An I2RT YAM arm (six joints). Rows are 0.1 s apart.
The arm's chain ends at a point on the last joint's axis. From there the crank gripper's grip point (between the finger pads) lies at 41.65 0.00 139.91 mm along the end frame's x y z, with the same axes.
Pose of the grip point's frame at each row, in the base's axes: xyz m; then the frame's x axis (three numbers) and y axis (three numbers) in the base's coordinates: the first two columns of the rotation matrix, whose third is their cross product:
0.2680, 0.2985, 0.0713, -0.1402, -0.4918, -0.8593, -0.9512, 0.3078, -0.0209
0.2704, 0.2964, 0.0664, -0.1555, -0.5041, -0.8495, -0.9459, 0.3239, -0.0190
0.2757, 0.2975, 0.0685, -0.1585, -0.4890, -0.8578, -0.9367, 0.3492, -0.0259
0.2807, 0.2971, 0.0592, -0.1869, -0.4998, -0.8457, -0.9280, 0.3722, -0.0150
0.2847, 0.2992, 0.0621, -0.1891, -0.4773, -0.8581, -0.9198, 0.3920, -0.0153
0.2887, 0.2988, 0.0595, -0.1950, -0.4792, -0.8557, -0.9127, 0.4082, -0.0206
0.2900, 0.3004, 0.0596, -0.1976, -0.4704, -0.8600, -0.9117, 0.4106, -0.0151
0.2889, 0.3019, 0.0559, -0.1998, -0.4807, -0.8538, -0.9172, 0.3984, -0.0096
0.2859, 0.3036, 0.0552, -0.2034, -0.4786, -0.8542, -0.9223, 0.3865, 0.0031
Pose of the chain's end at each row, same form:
0.2354, 0.2050, 0.1786, -0.1402, -0.4918, -0.8593, -0.9512, 0.3078, -0.0209
0.2370, 0.2054, 0.1755, -0.1555, -0.5041, -0.8495, -0.9459, 0.3239, -0.0190
0.2386, 0.2060, 0.1761, -0.1585, -0.4890, -0.8578, -0.9367, 0.3492, -0.0259
0.2434, 0.2085, 0.1690, -0.1869, -0.4998, -0.8457, -0.9280, 0.3722, -0.0150
0.2445, 0.2091, 0.1696, -0.1891, -0.4773, -0.8581, -0.9198, 0.3920, -0.0153
0.2466, 0.2101, 0.1675, -0.1950, -0.4792, -0.8557, -0.9127, 0.4082, -0.0206
0.2478, 0.2107, 0.1668, -0.1976, -0.4704, -0.8600, -0.9117, 0.4106, -0.0151
0.2490, 0.2126, 0.1643, -0.1998, -0.4807, -0.8538, -0.9172, 0.3984, -0.0096
0.2484, 0.2132, 0.1635, -0.2034, -0.4786, -0.8542, -0.9223, 0.3865, 0.0031

